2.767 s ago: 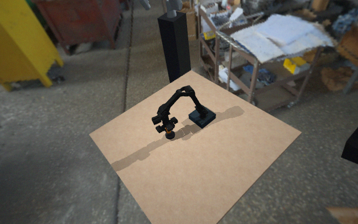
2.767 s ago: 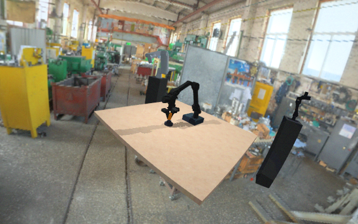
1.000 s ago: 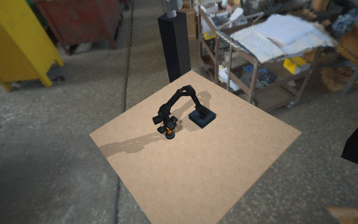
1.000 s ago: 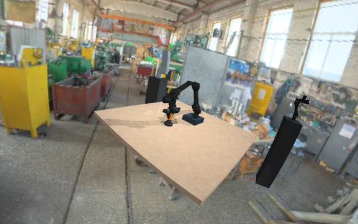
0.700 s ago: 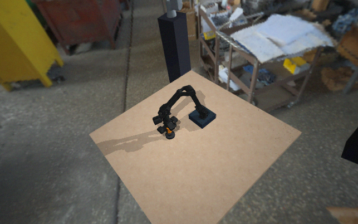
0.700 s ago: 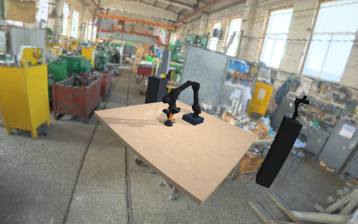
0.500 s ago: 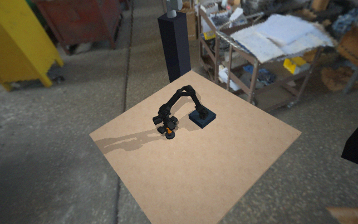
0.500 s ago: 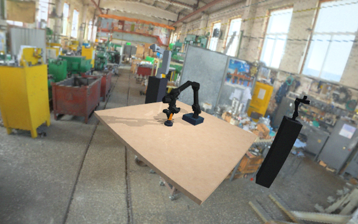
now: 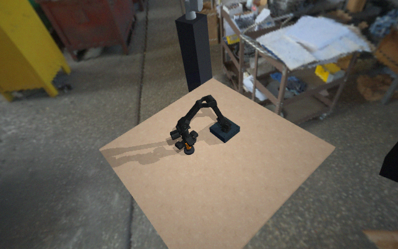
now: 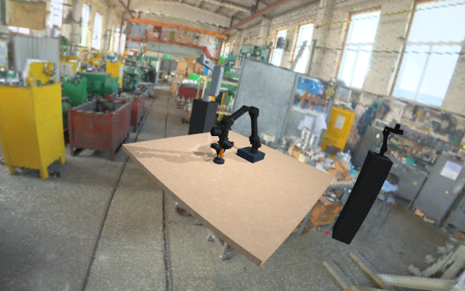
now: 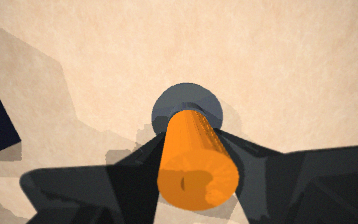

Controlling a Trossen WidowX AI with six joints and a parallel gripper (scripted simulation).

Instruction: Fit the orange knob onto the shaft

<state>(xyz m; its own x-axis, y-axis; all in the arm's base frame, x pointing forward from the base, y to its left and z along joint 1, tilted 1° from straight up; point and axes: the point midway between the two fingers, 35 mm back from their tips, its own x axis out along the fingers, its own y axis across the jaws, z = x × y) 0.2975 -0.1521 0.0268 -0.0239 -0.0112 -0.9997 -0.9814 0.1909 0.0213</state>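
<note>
Now: the orange knob 2 cm above my gripper tip. Round my gripper tip: pedestal: 2 cm below.
</note>
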